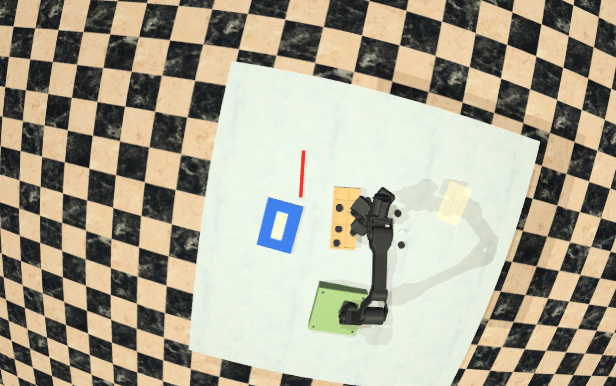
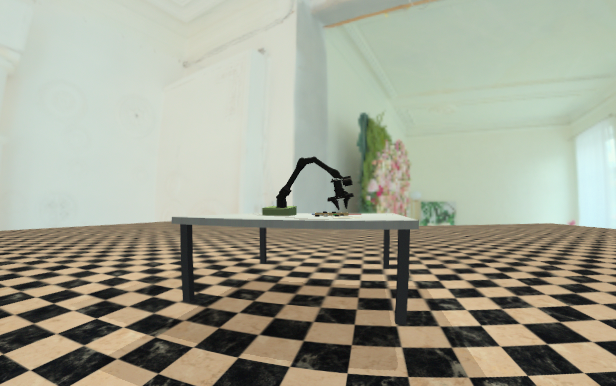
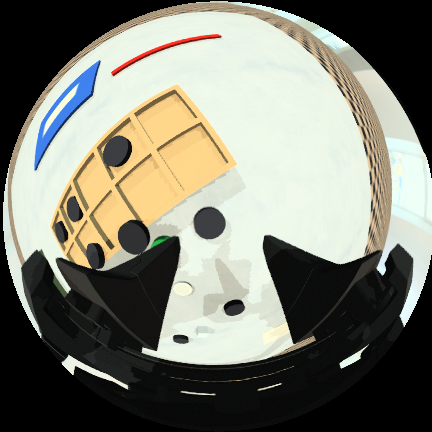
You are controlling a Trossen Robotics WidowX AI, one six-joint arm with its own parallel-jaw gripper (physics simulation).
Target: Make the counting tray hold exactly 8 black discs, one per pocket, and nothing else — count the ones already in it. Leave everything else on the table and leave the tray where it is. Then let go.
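Note:
The orange counting tray (image 1: 347, 195) (image 3: 165, 115) has two rows of pockets. Its far row holds three black discs (image 3: 117, 151) (image 3: 74, 209) (image 3: 61, 232). A black disc (image 3: 95, 255) sits in the near row. Another black disc (image 3: 133, 236) overlaps the near edge; I cannot tell whether it sits in a pocket. A black disc (image 3: 209, 223) lies beside the tray; two more black discs (image 1: 397, 213) (image 1: 401, 245) (image 3: 234, 307) (image 3: 181, 339) lie farther off. My gripper (image 2: 342, 207) (image 3: 221, 241) is open and empty above the table near the tray. Its left finger partly hides a green disc (image 3: 161, 243).
A white disc (image 3: 183, 288) and a small pale block (image 3: 204, 330) lie near the loose discs. A blue frame-like piece (image 1: 265, 225) (image 3: 89, 90), a red strip (image 1: 302, 174) (image 3: 165, 48) and a cream note (image 1: 454, 202) lie on the table. The arm stands on a green base (image 1: 325, 315) (image 2: 272, 211).

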